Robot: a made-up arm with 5 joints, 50 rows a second.
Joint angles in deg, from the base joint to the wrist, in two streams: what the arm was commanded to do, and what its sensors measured. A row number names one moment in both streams.
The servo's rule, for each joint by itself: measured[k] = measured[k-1] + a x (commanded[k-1-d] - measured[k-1]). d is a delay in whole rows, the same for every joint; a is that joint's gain. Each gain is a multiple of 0.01, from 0.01 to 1. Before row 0 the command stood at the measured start. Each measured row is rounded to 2 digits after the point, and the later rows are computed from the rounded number. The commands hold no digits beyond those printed.
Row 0, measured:
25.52 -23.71 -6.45 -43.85 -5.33
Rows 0 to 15, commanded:
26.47 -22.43 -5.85 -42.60 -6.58
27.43 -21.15 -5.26 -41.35 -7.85
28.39 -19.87 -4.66 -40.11 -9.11
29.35 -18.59 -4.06 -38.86 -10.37
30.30 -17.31 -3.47 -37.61 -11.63
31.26 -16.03 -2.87 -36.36 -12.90
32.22 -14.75 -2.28 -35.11 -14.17
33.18 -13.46 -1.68 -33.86 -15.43
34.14 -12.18 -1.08 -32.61 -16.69
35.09 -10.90 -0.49 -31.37 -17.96
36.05 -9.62 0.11 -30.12 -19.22
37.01 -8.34 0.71 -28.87 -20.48
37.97 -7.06 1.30 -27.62 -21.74
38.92 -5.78 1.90 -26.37 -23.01
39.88 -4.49 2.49 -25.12 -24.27
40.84 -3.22 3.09 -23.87 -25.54
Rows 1 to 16, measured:
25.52 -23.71 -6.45 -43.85 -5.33
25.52 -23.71 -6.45 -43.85 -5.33
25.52 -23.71 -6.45 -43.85 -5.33
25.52 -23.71 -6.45 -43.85 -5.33
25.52 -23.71 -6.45 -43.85 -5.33
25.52 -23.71 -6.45 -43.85 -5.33
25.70 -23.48 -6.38 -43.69 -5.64
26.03 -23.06 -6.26 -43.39 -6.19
26.48 -22.49 -6.08 -42.96 -6.92
27.03 -21.79 -5.86 -42.43 -7.78
27.65 -20.98 -5.60 -41.80 -8.74
28.34 -20.09 -5.30 -41.09 -9.78
29.08 -19.13 -4.97 -40.31 -10.88
29.86 -18.11 -4.61 -39.47 -12.02
30.67 -17.04 -4.22 -38.58 -13.19
31.51 -15.93 -3.81 -37.64 -14.38
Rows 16 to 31, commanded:
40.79 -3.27 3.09 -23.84 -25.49
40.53 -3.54 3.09 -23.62 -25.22
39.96 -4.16 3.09 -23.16 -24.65
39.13 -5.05 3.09 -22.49 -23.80
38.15 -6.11 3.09 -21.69 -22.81
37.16 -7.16 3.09 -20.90 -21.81
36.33 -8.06 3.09 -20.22 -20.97
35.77 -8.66 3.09 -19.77 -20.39
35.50 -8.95 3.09 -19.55 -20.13
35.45 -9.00 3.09 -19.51 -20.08
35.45 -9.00 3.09 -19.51 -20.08
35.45 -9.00 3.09 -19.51 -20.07
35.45 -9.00 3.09 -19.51 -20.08
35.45 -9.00 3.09 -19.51 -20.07
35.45 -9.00 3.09 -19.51 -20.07
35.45 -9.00 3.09 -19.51 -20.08
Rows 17 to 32, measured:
32.37 -14.79 -3.38 -36.66 -15.59
33.25 -13.63 -2.93 -35.65 -16.81
34.15 -12.45 -2.46 -34.61 -18.04
35.06 -11.25 -1.98 -33.54 -19.28
35.98 -10.03 -1.49 -32.45 -20.53
36.90 -8.80 -0.99 -31.33 -21.78
37.64 -7.80 -0.54 -30.36 -22.71
38.19 -7.03 -0.14 -29.48 -23.34
38.53 -6.51 0.22 -28.66 -23.67
38.64 -6.25 0.54 -27.86 -23.70
38.55 -6.22 0.82 -27.06 -23.48
38.29 -6.39 1.07 -26.26 -23.06
37.92 -6.69 1.29 -25.47 -22.54
37.51 -7.04 1.49 -24.73 -22.00
37.13 -7.38 1.67 -24.06 -21.53
36.81 -7.67 1.83 -23.47 -21.17

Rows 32 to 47, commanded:
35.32 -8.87 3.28 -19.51 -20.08
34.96 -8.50 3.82 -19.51 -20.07
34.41 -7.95 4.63 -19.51 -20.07
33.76 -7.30 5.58 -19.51 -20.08
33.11 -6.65 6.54 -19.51 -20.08
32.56 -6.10 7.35 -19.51 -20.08
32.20 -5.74 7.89 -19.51 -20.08
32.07 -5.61 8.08 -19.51 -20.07
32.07 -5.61 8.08 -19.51 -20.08
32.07 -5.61 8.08 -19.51 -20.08
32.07 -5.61 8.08 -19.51 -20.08
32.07 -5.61 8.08 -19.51 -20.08
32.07 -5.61 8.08 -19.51 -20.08
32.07 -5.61 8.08 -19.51 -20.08
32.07 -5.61 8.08 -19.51 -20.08
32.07 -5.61 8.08 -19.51 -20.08
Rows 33 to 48, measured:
36.55 -7.91 1.97 -22.96 -20.90
36.34 -8.11 2.09 -22.51 -20.69
36.17 -8.27 2.20 -22.12 -20.54
36.03 -8.40 2.30 -21.78 -20.42
35.92 -8.51 2.39 -21.48 -20.33
35.83 -8.60 2.47 -21.22 -20.27
35.73 -8.65 2.56 -21.00 -20.22
35.58 -8.62 2.70 -20.81 -20.18
35.36 -8.50 2.91 -20.64 -20.15
35.06 -8.28 3.20 -20.49 -20.13
34.69 -7.99 3.57 -20.36 -20.12
34.29 -7.65 3.99 -20.25 -20.11
33.89 -7.31 4.42 -20.15 -20.10
33.54 -7.00 4.82 -20.07 -20.09
33.26 -6.75 5.18 -20.00 -20.09
33.03 -6.54 5.50 -19.94 -20.09

